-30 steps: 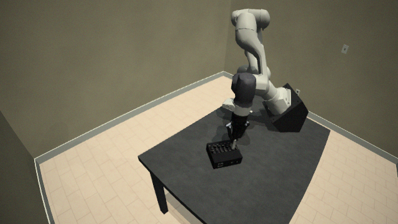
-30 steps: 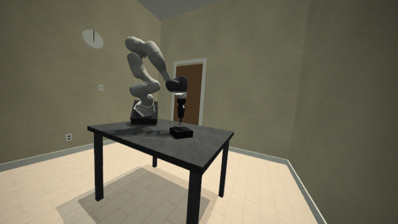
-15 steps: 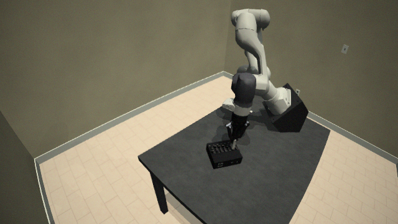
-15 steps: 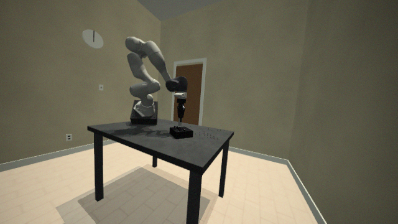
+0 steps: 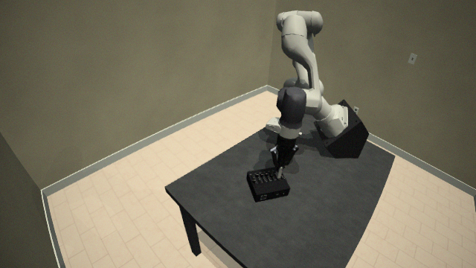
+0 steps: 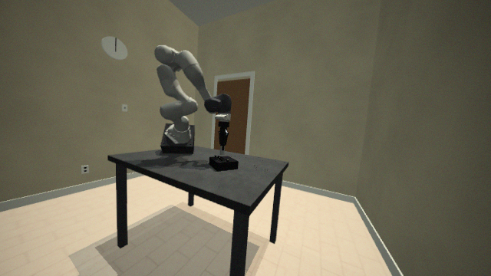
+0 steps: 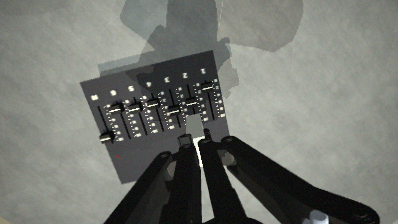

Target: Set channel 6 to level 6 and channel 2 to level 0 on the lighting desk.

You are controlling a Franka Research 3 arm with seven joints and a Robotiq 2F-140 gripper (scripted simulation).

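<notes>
Now: the channel 2 cap 40 mm below my hand, 20 mm behind it and 10 mm to the right of it. From my hand the other things lie so: channel 1 cap (40 mm below, 40 mm behind, 10 mm to the right); then channel 6 cap (90 mm to the right, 40 mm below, 30 mm ahead).
</notes>
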